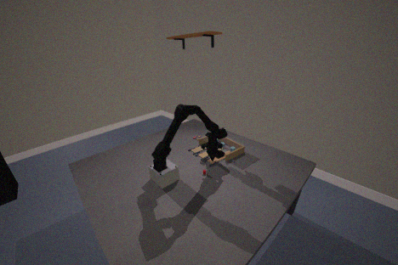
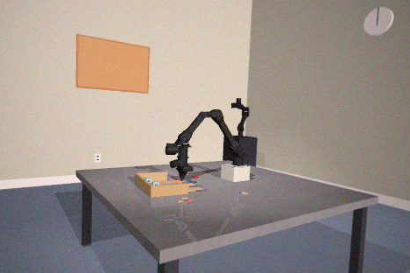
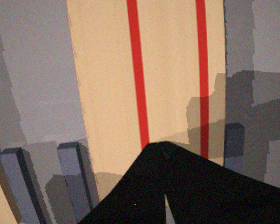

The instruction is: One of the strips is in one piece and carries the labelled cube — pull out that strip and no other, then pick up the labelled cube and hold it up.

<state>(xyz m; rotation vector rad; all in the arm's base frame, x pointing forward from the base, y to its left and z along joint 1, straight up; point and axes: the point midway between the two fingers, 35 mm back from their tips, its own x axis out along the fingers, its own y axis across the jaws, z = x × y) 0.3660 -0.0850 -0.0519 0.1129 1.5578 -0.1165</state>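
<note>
My gripper tip is now 90 mm short of the tan strip and 10 mm to the left of it. The rest, counted from my gripper tip: small red peg (140 mm behind, 60 mm to the right, 10 mm above).
</note>
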